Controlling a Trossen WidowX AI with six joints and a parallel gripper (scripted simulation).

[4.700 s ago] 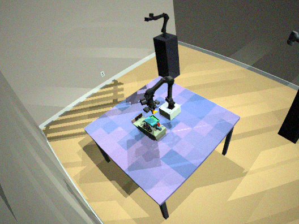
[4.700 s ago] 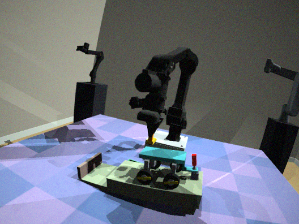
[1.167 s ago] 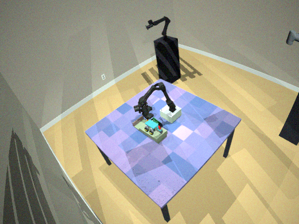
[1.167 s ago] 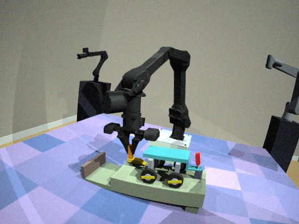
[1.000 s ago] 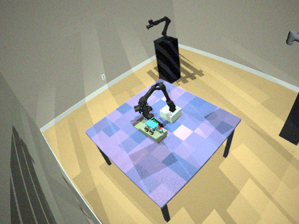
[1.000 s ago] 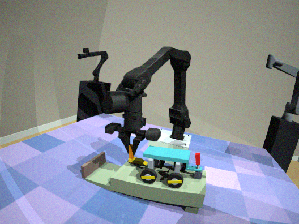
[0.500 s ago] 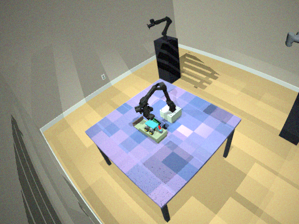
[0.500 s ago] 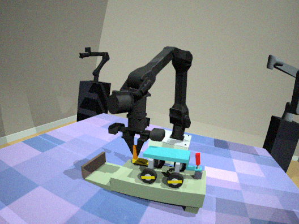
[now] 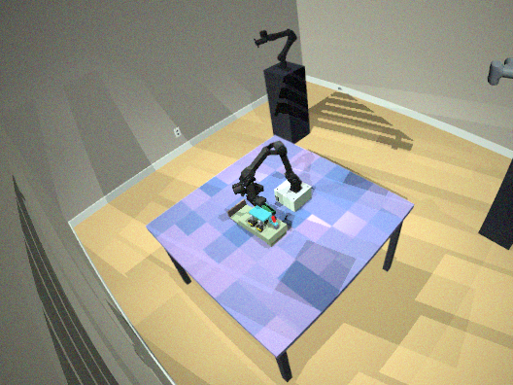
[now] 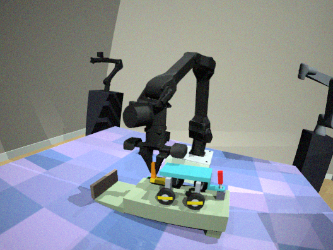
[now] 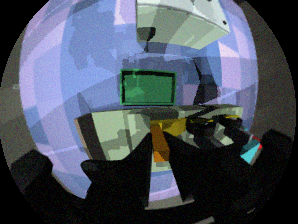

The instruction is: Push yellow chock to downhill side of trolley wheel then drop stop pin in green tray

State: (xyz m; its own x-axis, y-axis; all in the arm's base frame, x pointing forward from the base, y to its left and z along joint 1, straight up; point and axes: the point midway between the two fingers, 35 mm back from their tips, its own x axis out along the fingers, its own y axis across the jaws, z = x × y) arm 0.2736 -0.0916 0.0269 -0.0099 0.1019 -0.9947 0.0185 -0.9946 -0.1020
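My gripper tip is now 2 cm to the right of the yellow chock and 1 cm above it. Also, from my gripper tip: trolley (5 cm ahead, 11 cm to the left, 2 cm above); pale green ramp (5 cm ahead, 11 cm to the left, 5 cm below); brown end board (6 cm ahead, 14 cm to the right, 6 cm below).
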